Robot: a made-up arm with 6 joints.
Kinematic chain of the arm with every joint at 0, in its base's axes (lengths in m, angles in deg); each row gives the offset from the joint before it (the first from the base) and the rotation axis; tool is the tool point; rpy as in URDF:
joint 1: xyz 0 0 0.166 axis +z
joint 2: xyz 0 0 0 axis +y
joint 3: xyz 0.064 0 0.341 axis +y
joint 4: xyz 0.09 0 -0.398 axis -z
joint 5: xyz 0 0 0 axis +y
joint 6: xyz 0.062 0 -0.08 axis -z
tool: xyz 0 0 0 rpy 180 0 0
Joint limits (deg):
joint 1: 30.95..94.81
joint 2: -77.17..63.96
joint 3: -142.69..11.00
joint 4: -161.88..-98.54
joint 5: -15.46..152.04
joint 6: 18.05..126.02
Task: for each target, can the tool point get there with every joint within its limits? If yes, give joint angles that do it. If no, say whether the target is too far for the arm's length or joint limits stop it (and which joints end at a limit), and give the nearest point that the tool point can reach.
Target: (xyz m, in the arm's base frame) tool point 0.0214 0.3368 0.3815
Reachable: yes | joints 89.29 -38.48 -29.59 -124.36 49.64 63.96
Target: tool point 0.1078 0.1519 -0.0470
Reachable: yes | joints 81.88 38.13 -8.88 -116.60 108.14 77.49
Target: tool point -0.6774 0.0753 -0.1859
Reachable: no: joint limits stop it (at a limit: joint 1, joint 2, joint 4, joint 5) | nearest point -0.0918 0.1342 -0.1650 | short by 0.589 m
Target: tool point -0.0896 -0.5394 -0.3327
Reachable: no: joint limits stop it (at a limit: joint 1, joint 2) | nearest point 0.0040 -0.0732 -0.0581 | short by 0.549 m
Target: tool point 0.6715 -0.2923 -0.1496
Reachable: no: joint limits stop it (at a limit: joint 1, joint 2, joint 4) | nearest point 0.4155 0.1324 -0.1445 | short by 0.496 m
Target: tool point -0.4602 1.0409 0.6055
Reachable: no: too far | nearest point -0.1292 0.7499 0.4757 | short by 0.459 m
